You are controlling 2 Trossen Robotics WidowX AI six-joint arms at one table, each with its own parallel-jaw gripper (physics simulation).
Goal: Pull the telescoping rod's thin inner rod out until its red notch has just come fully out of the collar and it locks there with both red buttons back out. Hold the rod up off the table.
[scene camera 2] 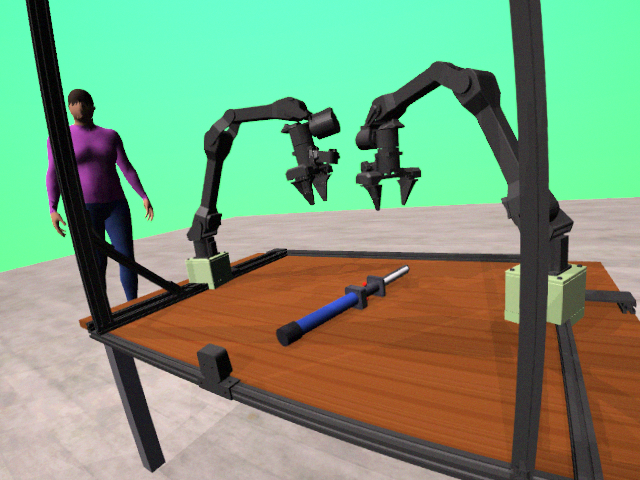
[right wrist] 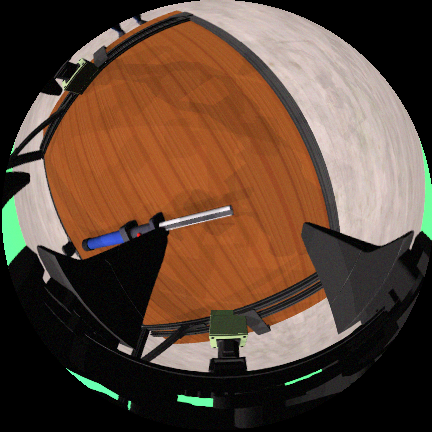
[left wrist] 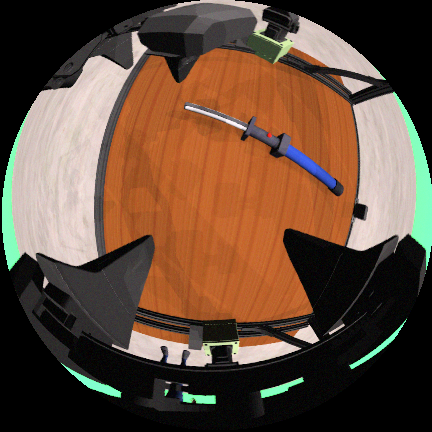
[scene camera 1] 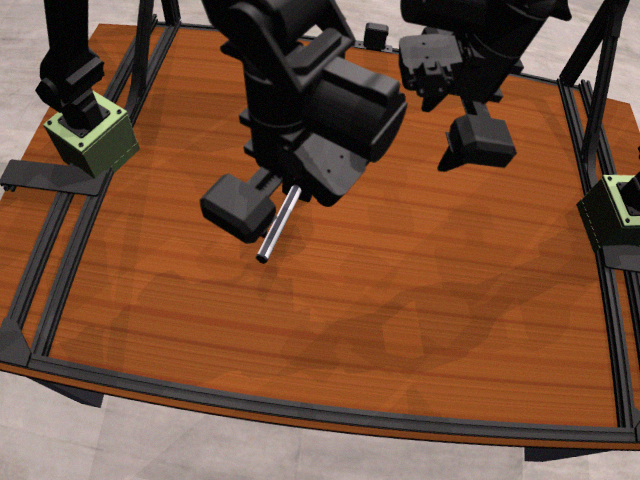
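The telescoping rod (scene camera 2: 328, 312) (left wrist: 311, 166) (right wrist: 106, 240) lies on the table, with a blue outer tube, a black end cap and a dark collar between two square flanges. One red button (scene camera 2: 364, 284) (left wrist: 269, 135) (right wrist: 138, 234) shows on the collar. The thin silver inner rod (scene camera 1: 280, 223) (scene camera 2: 397, 274) (left wrist: 215, 115) (right wrist: 197, 218) sticks out of the collar; no red notch shows on it. My left gripper (scene camera 1: 433, 139) (scene camera 2: 318, 200) (left wrist: 219, 239) is open and empty, high above the table. My right gripper (scene camera 1: 285, 215) (scene camera 2: 391, 206) (right wrist: 236, 232) is open and empty, high above the rod, hiding most of it in scene camera 1.
The wooden table (scene camera 1: 330, 320) (scene camera 2: 413, 372) has dark metal rails along its edges. A small black block (scene camera 1: 375, 36) (scene camera 2: 214, 363) stands at one edge. A dark upright post (scene camera 2: 529, 232) crosses the right arm in scene camera 2. The two grippers hang near each other.
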